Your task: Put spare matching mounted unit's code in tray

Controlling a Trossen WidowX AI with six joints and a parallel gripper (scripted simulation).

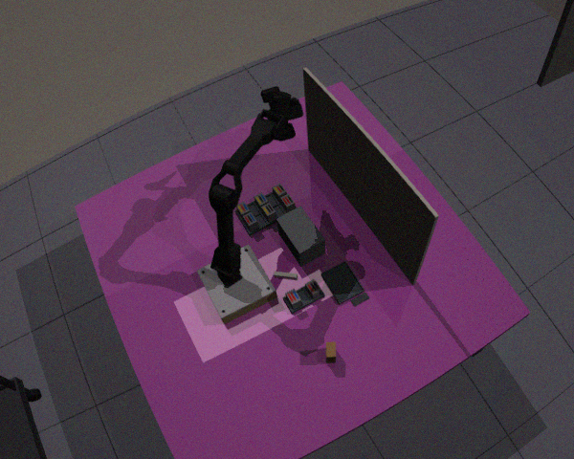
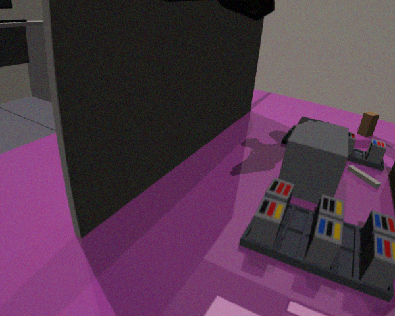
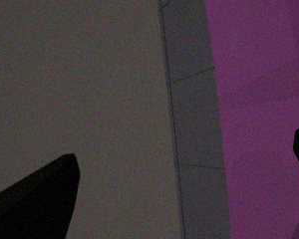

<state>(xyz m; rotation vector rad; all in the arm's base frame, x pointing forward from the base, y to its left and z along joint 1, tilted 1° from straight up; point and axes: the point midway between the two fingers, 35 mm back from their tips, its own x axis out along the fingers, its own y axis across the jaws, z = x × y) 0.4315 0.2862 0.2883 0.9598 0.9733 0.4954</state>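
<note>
Now: gripper tip 280 mm past the rack, 510 mm to the left of it and 320 mm above it. From my gripper tip the other things lie so: grey mounted unit (160 mm behind, 320 mm to the right, 270 mm below); then tall dark panel (80 mm ahead, 350 mm to the right, 100 mm below); then black disc (300 mm behind, 310 mm below).
</note>
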